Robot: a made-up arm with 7 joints.
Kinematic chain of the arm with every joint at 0, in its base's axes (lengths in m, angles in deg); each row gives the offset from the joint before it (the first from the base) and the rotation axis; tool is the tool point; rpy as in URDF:
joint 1: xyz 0.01 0 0.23 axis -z
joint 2: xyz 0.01 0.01 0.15 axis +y
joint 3: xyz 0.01 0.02 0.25 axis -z
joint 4: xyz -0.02 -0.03 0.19 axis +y
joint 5: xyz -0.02 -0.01 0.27 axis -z
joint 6: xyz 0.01 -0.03 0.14 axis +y
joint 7: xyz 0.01 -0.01 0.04 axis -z
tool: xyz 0 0.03 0.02 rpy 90 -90 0
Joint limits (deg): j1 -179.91..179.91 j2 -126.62..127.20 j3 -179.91..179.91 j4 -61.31..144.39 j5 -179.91..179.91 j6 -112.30..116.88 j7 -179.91..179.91
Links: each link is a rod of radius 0.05 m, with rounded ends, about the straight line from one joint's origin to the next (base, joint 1, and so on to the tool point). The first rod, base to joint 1, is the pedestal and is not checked.
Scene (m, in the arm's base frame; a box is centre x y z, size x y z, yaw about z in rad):
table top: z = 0
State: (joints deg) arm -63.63 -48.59 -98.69 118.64 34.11 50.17 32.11
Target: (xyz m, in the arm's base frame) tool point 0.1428 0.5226 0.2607
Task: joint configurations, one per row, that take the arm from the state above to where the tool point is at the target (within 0.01 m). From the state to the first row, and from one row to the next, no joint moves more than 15 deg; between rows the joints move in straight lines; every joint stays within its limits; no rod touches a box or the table.
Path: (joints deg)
1: -61.61 -35.50 -92.17 116.72 35.22 48.86 32.22
2: -59.59 -22.40 -85.66 114.80 36.32 47.56 32.32
3: -57.57 -9.31 -79.14 112.87 37.43 46.25 32.43
4: -55.54 3.78 -72.62 110.95 38.53 44.94 32.53
5: -53.52 16.88 -66.11 109.03 39.64 43.64 32.64
6: -51.50 29.97 -59.59 107.11 40.74 42.33 32.74
7: -49.48 43.06 -53.07 105.19 41.85 41.02 32.85
8: -47.46 56.16 -46.56 103.27 42.95 39.72 32.96

